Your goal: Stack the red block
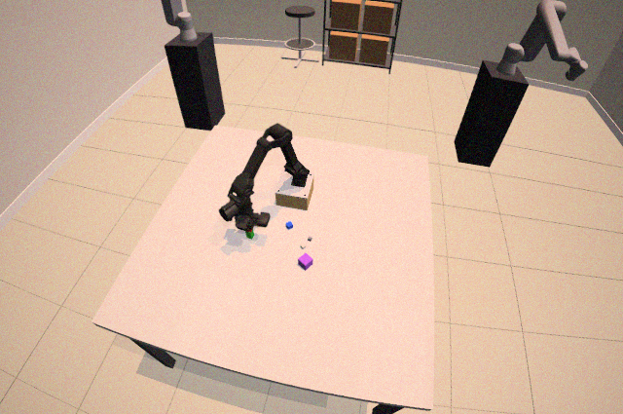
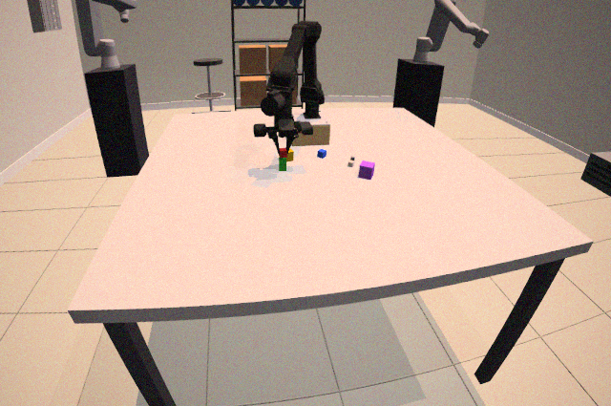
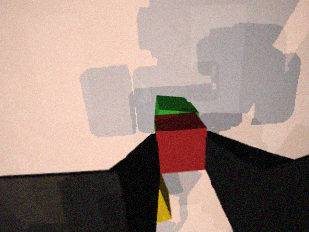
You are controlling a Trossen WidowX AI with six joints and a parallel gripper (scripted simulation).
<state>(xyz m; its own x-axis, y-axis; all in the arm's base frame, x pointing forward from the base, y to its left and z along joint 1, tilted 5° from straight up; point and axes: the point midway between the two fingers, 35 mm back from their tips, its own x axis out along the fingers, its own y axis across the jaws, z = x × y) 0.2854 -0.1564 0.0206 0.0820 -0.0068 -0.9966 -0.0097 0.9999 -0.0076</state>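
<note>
My gripper tip is right at the red block. The rest, counted from my gripper tip: yellow block: 80 mm behind, 30 mm to the left, 40 mm below; blue block: 90 mm behind, 150 mm to the left, 40 mm below; purple cube: 90 mm ahead, 260 mm to the left, 40 mm below.
</note>
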